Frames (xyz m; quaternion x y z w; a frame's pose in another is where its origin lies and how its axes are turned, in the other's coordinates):
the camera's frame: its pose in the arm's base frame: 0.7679 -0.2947 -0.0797 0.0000 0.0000 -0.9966 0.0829
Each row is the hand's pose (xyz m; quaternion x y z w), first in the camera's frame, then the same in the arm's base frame.
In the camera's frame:
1: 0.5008 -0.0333 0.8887 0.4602 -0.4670 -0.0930 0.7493
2: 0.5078 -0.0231 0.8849 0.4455 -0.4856 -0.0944 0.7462
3: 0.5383 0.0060 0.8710 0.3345 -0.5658 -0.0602 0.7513
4: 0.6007 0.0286 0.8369 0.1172 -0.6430 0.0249 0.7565
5: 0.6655 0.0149 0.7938 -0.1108 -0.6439 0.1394 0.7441
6: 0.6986 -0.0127 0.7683 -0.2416 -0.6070 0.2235 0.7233
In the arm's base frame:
1: 0.2685 -0.3446 0.8090 0.4272 0.4973 0.7544 0.0306
2: 0.2633 -0.3558 0.8052 0.4470 0.4842 0.7515 0.0322
3: 0.2380 -0.3896 0.7913 -0.5361 -0.3802 -0.7537 0.0023
4: 0.1802 -0.4222 0.7572 -0.6310 -0.1701 -0.7518 0.0875
5: 0.1140 -0.4194 0.7141 -0.6509 0.0570 -0.7300 0.2006
6: 0.0768 -0.3976 0.6886 -0.6250 0.1905 -0.7023 0.2827

